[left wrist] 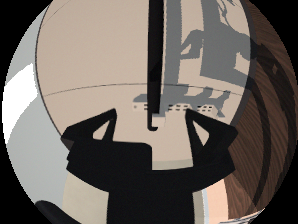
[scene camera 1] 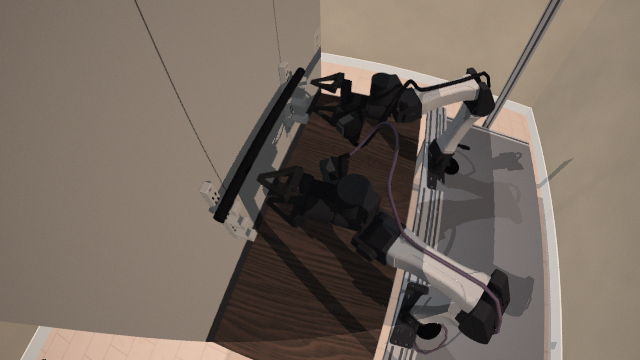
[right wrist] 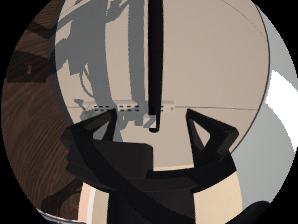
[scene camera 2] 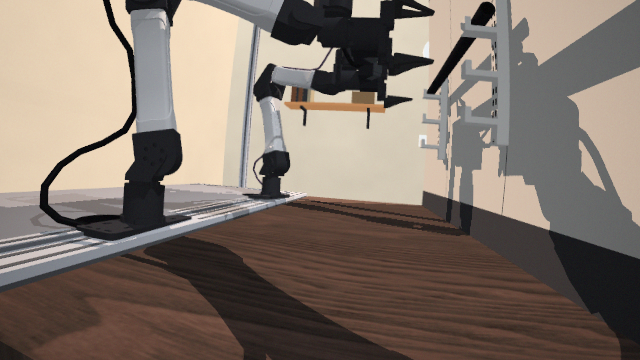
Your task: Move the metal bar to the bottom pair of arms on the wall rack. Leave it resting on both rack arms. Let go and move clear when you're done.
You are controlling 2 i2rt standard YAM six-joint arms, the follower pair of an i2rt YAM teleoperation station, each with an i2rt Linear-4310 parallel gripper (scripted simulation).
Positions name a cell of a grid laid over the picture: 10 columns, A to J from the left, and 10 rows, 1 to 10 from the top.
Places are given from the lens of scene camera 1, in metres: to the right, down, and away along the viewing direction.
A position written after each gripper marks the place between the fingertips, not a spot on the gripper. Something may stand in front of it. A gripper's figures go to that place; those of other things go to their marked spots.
left gripper (scene camera 1: E6): -0.12, 0.02, 0.57
right gripper (scene camera 1: E3): -0.02, -0.22, 0.74
black metal bar (scene camera 1: D6): -0.17, 0.01, 0.57
